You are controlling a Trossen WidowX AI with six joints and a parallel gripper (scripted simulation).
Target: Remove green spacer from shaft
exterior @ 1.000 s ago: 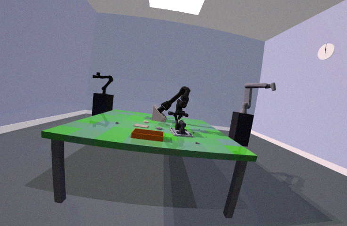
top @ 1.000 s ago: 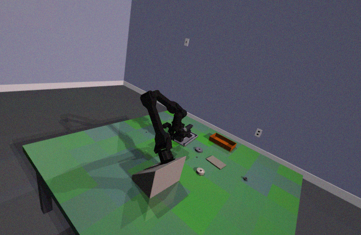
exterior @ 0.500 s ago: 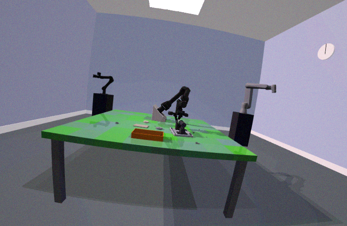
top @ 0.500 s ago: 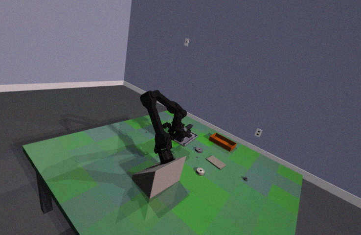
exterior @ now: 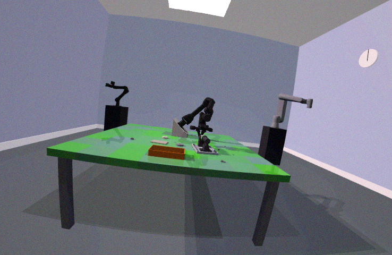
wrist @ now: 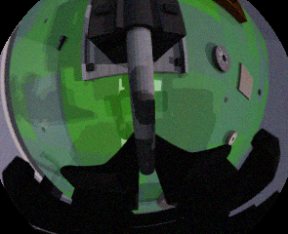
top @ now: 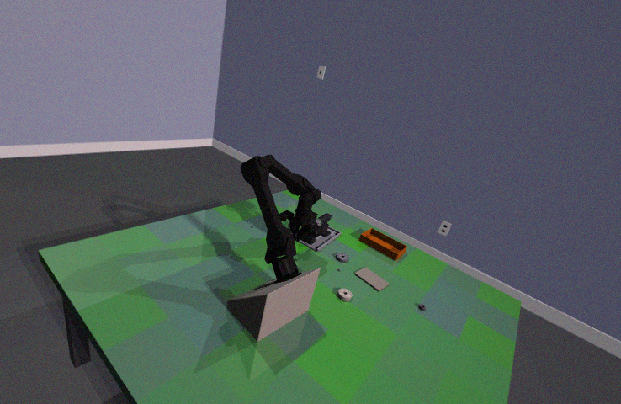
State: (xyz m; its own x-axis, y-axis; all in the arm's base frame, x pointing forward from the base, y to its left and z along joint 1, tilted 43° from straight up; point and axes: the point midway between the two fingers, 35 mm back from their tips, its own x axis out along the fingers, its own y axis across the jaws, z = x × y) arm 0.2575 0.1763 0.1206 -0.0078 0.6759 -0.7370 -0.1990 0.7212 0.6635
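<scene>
The thin green spacer lies 150 mm ahead of my gripper tip, 30 mm to the left of it and 30 mm above it. Round my gripper tip: white ring 40 mm behind, 300 mm to the right, 40 mm below; then grey washer 150 mm ahead, 150 mm to the right, 40 mm below; then flat grey plate 150 mm ahead, 310 mm to the right, 40 mm below.
</scene>
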